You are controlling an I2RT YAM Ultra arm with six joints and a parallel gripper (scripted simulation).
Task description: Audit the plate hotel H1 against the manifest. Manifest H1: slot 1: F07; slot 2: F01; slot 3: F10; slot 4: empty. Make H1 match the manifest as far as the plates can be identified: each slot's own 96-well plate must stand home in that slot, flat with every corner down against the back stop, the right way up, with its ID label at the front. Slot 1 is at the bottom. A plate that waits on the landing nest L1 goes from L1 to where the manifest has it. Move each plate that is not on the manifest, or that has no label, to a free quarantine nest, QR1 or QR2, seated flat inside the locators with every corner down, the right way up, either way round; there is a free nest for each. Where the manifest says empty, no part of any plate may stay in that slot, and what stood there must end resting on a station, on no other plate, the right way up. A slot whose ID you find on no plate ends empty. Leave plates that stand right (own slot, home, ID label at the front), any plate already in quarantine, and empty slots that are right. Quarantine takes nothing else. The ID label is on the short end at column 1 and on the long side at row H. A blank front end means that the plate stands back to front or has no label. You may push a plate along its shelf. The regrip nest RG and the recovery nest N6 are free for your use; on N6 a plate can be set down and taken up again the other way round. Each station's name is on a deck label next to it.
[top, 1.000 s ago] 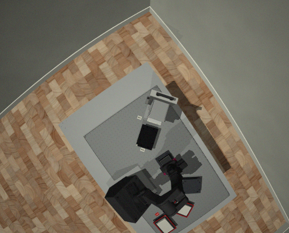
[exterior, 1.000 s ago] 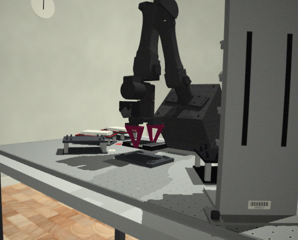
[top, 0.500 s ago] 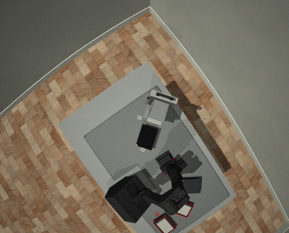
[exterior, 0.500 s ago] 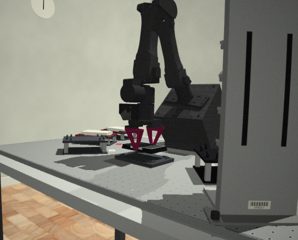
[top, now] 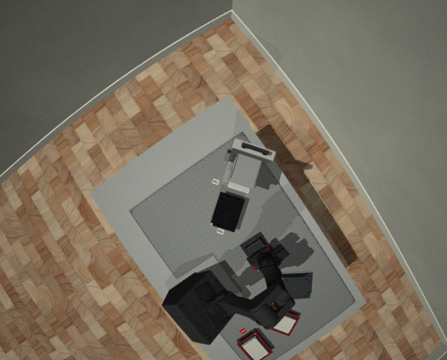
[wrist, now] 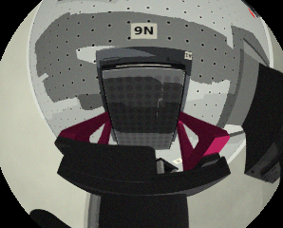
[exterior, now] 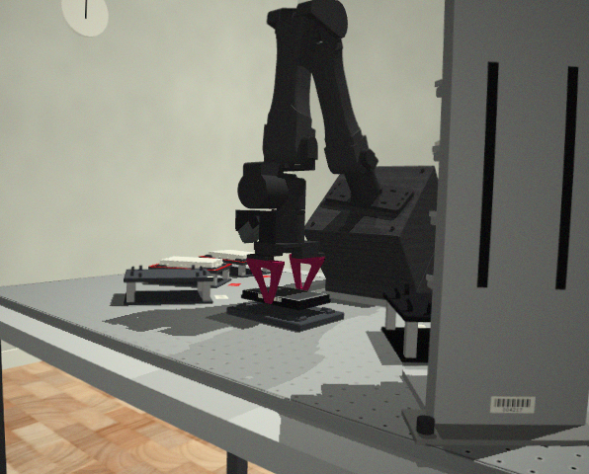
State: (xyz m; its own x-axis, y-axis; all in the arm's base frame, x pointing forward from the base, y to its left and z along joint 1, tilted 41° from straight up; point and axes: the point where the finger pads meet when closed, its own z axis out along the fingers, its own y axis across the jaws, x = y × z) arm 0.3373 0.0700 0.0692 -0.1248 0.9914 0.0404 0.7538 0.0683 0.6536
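Right now my hand is 2 cm short of the N6 deck label, 10 cm to the left of it and 4 cm above it. Round my hand: dark 96-well plate: right at my hand; H1 deck label: 5 cm behind, 41 cm to the left, 4 cm below; grey hotel back wall: 11 cm ahead, 44 cm to the left, 16 cm above.
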